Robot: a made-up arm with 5 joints. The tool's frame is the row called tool.
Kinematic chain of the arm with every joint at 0, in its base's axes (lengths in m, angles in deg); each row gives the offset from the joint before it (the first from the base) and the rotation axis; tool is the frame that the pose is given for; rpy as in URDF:
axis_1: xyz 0 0 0.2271 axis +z
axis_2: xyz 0 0 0 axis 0 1 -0.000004
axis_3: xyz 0.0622 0 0.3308 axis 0 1 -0.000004
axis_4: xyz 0.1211 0 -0.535 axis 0 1 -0.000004
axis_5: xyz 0.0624 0 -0.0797 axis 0 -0.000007 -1
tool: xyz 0 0 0 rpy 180 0 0
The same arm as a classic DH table. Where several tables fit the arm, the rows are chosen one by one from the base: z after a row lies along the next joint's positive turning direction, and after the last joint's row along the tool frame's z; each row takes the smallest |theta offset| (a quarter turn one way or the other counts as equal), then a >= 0, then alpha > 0; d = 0 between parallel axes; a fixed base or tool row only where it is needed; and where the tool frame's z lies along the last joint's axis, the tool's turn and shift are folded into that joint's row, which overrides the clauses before.
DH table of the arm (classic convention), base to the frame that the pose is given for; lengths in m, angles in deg. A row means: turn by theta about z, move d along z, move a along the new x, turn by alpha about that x. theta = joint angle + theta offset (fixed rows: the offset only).
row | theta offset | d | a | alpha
axis_1 | 0 | 0.2271 | 0 | -90
axis_2 | -79.35 | 0 | 0.3366 | 0
axis_3 | -23.4 | 0 | -0.5485 | 0
axis_4 | -77.25 | 0 | -0.0624 | 90
axis_5 | 180 | 0.0797 | 0 | 0

